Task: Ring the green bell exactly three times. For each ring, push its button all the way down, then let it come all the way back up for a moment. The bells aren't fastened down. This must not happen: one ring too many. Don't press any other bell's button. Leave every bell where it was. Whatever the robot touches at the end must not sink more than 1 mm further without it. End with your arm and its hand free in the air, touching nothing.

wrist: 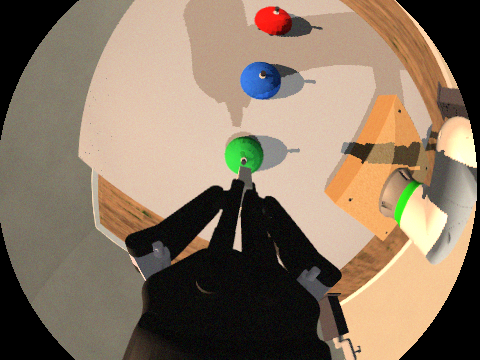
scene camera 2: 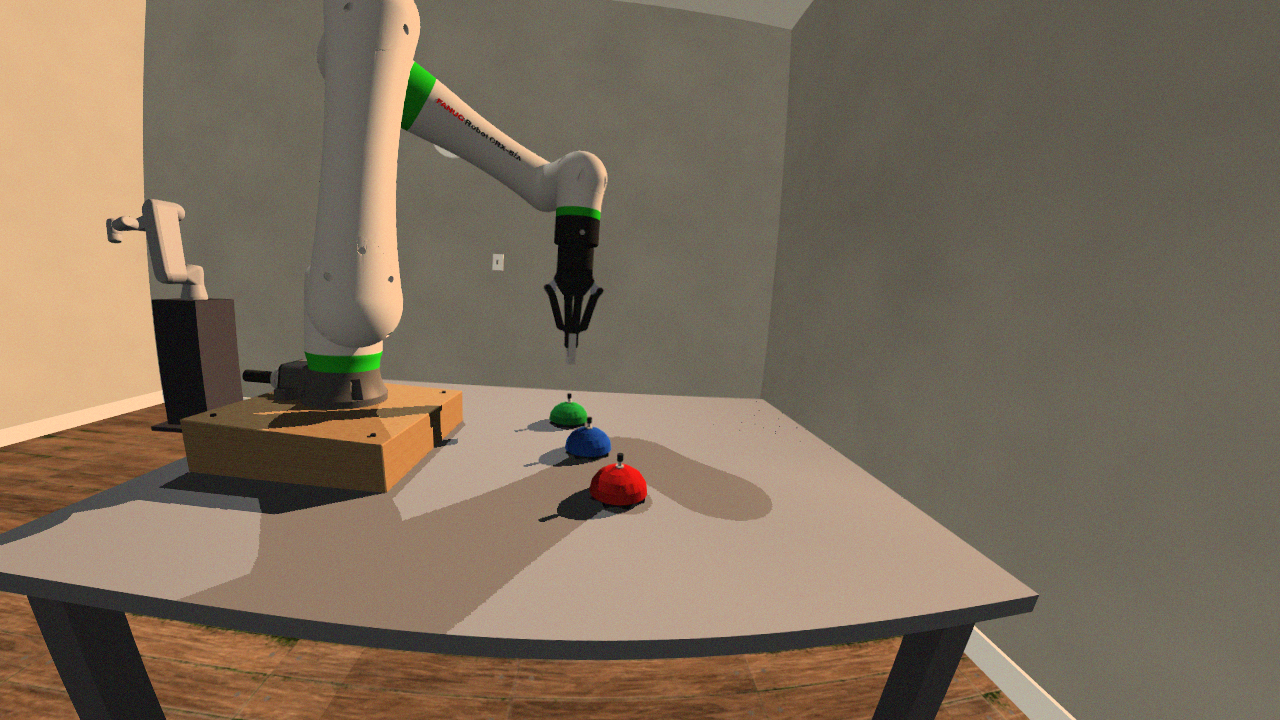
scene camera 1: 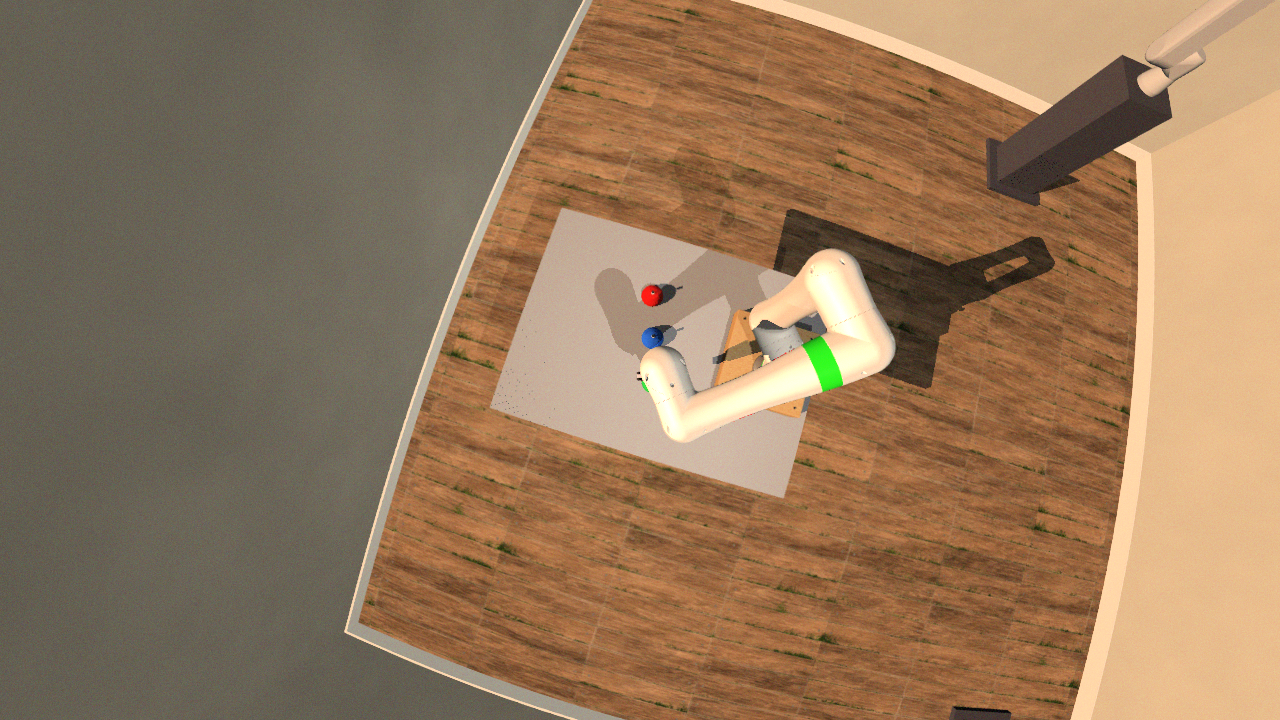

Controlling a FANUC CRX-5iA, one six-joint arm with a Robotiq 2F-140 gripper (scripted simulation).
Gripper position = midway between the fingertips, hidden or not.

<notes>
In view: my gripper (scene camera 2: 570, 363), a green bell (scene camera 2: 569, 414), a blue bell (scene camera 2: 587, 442) and a red bell (scene camera 2: 619, 485).
The green bell also shows in the wrist view (wrist: 243, 150). The blue bell shows as well in the wrist view (wrist: 254, 83). My gripper also shows in the wrist view (wrist: 243, 175).
</notes>
